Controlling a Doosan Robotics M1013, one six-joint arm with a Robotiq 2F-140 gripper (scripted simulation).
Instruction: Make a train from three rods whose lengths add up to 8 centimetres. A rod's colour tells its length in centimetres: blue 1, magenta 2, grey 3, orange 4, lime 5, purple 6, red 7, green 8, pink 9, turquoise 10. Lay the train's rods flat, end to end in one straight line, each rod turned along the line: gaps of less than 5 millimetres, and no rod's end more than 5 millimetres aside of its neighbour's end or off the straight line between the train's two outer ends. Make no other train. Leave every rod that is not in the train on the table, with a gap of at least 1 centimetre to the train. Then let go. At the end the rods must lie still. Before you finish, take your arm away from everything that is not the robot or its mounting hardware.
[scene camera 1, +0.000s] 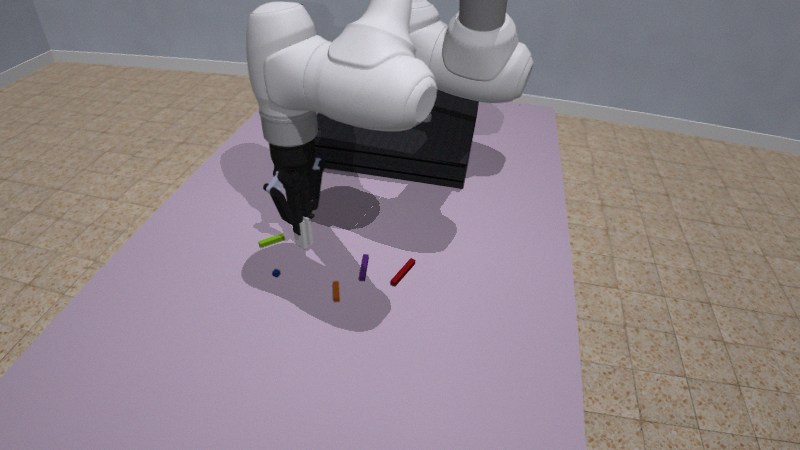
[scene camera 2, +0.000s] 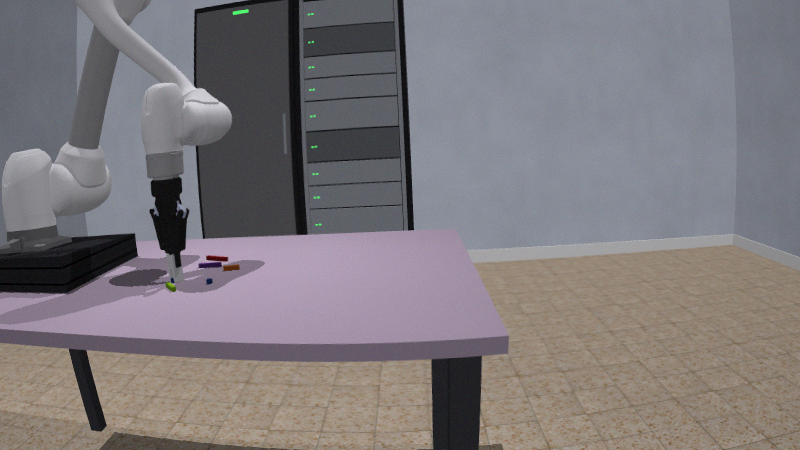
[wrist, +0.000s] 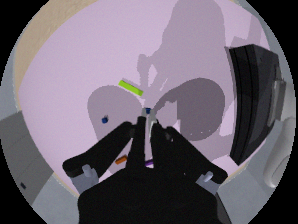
Labels:
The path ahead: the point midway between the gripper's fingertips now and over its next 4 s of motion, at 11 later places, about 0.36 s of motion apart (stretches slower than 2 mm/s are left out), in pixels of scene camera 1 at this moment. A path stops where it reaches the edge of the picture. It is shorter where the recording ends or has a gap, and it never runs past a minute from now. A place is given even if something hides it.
The gripper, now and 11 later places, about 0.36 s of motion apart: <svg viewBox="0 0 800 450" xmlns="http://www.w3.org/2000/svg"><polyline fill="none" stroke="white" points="304,243 304,239 301,217 299,202 292,214 280,234 280,244 284,260 286,272 286,273 286,275 287,278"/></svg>

